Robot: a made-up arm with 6 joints.
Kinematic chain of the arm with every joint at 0, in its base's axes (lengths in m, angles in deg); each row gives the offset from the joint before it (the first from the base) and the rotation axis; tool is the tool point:
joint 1: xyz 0 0 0.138 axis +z
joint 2: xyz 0 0 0 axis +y
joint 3: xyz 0 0 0.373 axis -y
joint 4: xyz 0 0 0 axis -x
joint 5: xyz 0.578 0 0 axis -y
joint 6: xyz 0 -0.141 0 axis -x
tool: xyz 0 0 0
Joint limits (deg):
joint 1: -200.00..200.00
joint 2: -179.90..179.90
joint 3: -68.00..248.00
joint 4: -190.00..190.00
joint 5: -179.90..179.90
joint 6: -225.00..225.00
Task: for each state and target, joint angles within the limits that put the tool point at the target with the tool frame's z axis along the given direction. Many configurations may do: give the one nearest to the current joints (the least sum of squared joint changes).
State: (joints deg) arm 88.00 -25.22 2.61 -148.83 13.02 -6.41
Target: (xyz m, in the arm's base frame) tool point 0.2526 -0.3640 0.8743 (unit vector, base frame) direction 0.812 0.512 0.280
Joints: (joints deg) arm 129.64 -66.10 46.86 -105.49 -18.47 15.00
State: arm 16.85 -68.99 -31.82 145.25 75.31 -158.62
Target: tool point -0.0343 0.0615 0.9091 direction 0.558 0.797 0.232
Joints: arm 29.60 -47.98 2.05 119.96 130.03 -194.24
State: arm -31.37 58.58 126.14 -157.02 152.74 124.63
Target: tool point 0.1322 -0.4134 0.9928 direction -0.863 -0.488 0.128
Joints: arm -89.69 32.20 105.83 -157.17 160.47 140.79
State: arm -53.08 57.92 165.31 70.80 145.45 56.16
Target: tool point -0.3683 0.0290 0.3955 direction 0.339 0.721 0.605
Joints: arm -21.98 38.28 213.18 38.11 145.66 90.95
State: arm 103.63 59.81 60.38 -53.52 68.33 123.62
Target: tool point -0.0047 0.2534 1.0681 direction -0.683 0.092 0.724
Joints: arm 115.42 11.95 96.05 -42.16 51.22 166.88
